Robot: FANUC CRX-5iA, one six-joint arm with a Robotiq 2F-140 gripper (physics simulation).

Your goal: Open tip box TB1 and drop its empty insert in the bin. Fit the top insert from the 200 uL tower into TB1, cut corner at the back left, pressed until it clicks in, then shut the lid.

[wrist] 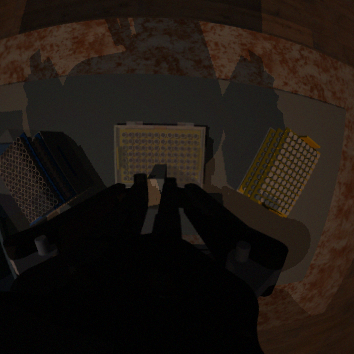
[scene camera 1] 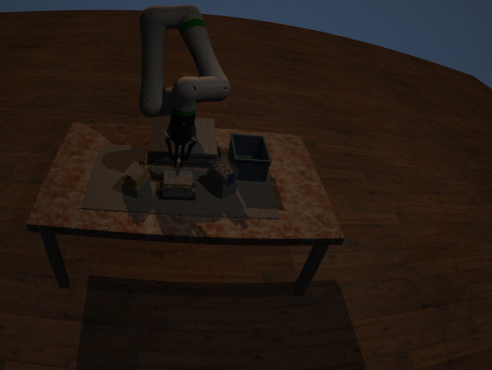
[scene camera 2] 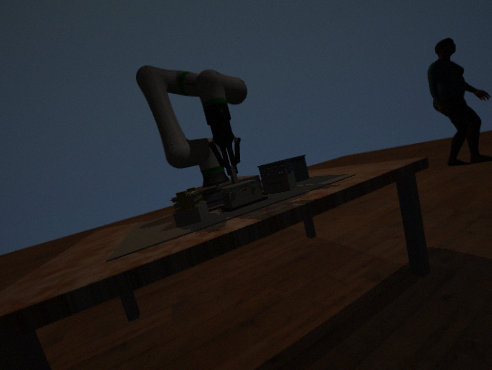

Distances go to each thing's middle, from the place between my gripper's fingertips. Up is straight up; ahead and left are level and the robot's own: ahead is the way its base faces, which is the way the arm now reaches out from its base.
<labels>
I see the clear lid (wrist: 137,147) 2 cm ahead of my hand and 1 cm below it. From my hand the other things lie so: blue bin (scene camera 1: 256,168) (20 cm behind, 32 cm to the left, 2 cm below); blue tip tower (scene camera 2: 278,176) (2 cm behind, 19 cm to the left, 2 cm below).
</labels>
